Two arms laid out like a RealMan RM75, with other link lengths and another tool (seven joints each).
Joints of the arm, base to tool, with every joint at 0 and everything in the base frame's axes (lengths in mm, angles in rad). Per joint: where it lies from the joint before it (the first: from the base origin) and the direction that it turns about. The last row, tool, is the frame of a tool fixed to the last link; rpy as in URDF.
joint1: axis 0 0 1 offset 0 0 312.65
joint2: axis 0 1 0 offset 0 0 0
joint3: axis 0 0 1 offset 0 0 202.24
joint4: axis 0 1 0 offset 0 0 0
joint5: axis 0 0 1 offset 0 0 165.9
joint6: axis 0 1 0 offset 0 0 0
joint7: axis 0 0 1 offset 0 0 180
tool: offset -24 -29 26 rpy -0.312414 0 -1.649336
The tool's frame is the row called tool.
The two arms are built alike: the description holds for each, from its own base.
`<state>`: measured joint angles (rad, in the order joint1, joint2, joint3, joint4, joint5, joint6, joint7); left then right.
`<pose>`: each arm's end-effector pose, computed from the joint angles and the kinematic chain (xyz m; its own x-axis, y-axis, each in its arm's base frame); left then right.
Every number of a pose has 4 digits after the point.
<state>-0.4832 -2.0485 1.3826 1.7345 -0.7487 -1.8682 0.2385 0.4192 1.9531 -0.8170 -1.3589 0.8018 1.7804 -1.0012</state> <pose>-0.1792 0.2443 0.0788 -0.7641 0.5492 0.3384 0.6287 0.7515 0.2000 0.2287 0.3176 0.1490 0.5962 0.7135 0.3680 0.6902 -0.6897 0.2190</pose>
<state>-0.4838 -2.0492 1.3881 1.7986 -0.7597 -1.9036 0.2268 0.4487 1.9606 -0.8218 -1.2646 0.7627 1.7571 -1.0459</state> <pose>-0.1709 0.2412 0.0826 -0.7412 0.5798 0.3383 0.6579 0.7277 0.1941 0.2357 0.3174 0.1334 0.6023 0.7257 0.3326 0.6846 -0.6839 0.2524</pose>
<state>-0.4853 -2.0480 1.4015 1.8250 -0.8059 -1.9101 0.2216 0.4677 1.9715 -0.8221 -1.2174 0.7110 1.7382 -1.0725</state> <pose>-0.1605 0.2372 0.0792 -0.7290 0.6147 0.3012 0.6780 0.7090 0.1938 0.2431 0.3168 0.1244 0.6013 0.7290 0.3270 0.6714 -0.6829 0.2878</pose>
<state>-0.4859 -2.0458 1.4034 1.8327 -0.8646 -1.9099 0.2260 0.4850 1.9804 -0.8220 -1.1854 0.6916 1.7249 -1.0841</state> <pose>-0.1509 0.2331 0.0750 -0.7232 0.6437 0.2501 0.6891 0.6963 0.2006 0.2434 0.3178 0.1174 0.6012 0.7341 0.3157 0.6712 -0.6783 0.2990</pose>
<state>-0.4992 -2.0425 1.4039 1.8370 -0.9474 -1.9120 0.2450 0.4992 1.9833 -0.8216 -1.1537 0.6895 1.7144 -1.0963</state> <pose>-0.1355 0.2283 0.0700 -0.6974 0.6952 0.1744 0.7162 0.6668 0.2062 0.2420 0.3190 0.1119 0.6006 0.7408 0.3008 0.6773 -0.6714 0.3009</pose>
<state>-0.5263 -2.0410 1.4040 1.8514 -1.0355 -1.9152 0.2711 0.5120 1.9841 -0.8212 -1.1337 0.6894 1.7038 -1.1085</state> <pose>-0.1147 0.2239 0.0660 -0.6413 0.7616 0.0936 0.7595 0.6128 0.2183 0.2399 0.3215 0.1091 0.5928 0.7492 0.2954 0.6865 -0.6619 0.3010</pose>
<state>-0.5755 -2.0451 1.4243 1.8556 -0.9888 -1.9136 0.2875 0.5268 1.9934 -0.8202 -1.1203 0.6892 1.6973 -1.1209</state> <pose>-0.1087 0.2323 0.0656 -0.5852 0.8008 0.1276 0.8063 0.5580 0.1963 0.2347 0.3237 0.1041 0.5820 0.7621 0.2837 0.7012 -0.6470 0.2995</pose>
